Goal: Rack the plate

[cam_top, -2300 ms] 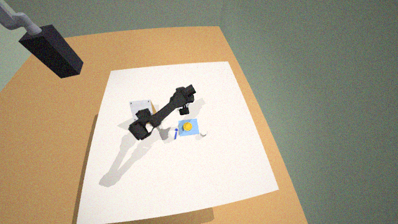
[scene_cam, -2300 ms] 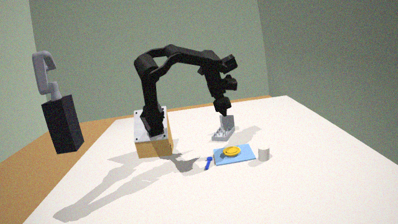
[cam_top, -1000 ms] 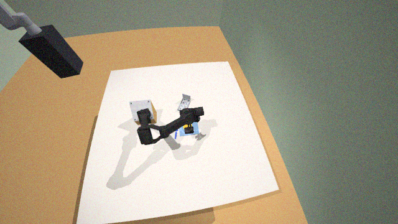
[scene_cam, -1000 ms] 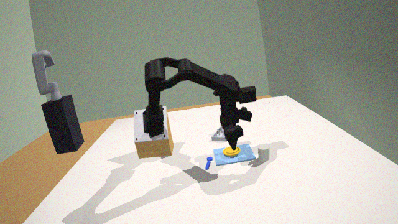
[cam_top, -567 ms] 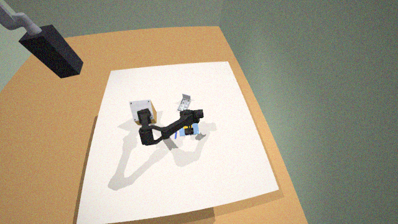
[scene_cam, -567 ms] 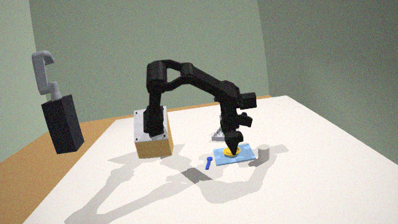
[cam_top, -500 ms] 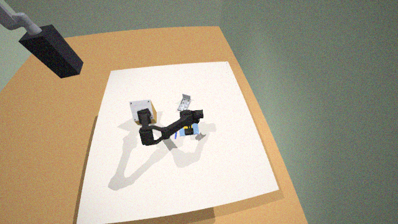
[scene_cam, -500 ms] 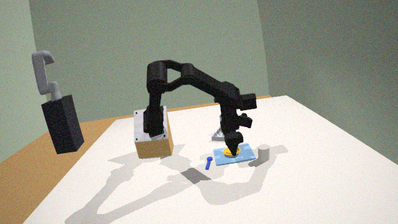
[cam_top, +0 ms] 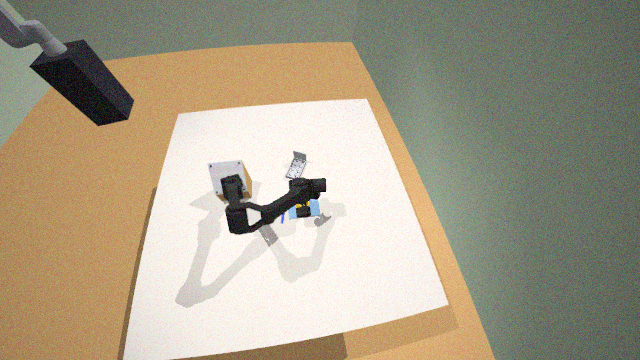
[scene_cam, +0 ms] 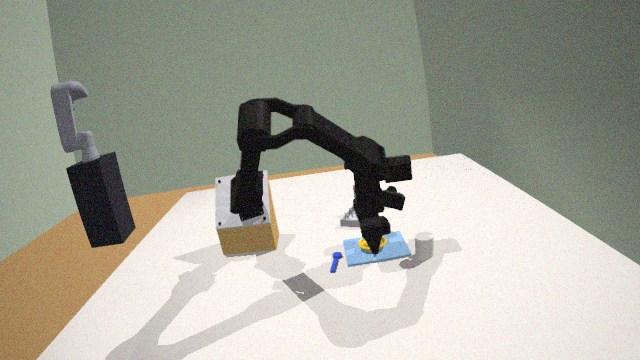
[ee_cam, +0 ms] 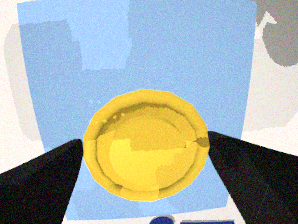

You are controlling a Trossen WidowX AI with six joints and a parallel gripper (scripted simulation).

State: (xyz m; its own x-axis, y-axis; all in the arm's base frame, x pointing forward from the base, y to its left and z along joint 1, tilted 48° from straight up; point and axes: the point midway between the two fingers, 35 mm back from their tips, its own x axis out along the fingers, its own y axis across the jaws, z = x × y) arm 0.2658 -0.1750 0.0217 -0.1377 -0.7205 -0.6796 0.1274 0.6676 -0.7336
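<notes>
My gripper tip is 20 cm to the right of the grey dish rack, 2 cm below it and 2 cm short of it. The rest, counted from my gripper tip: blue spoon: 10 cm behind, 2 cm to the right; then yellow plate: 1 cm above.
</notes>
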